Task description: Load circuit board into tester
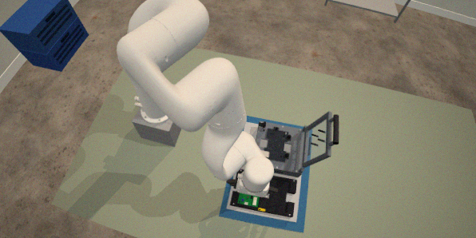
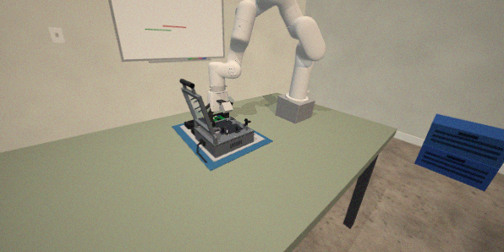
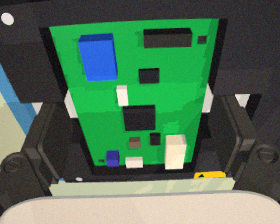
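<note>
Right now the green circuit board is right at my hand. From my hand the other things lie so: tester lid 18 cm ahead, 17 cm to the left, 16 cm above; then latch hook 23 cm to the left, 6 cm above.
</note>
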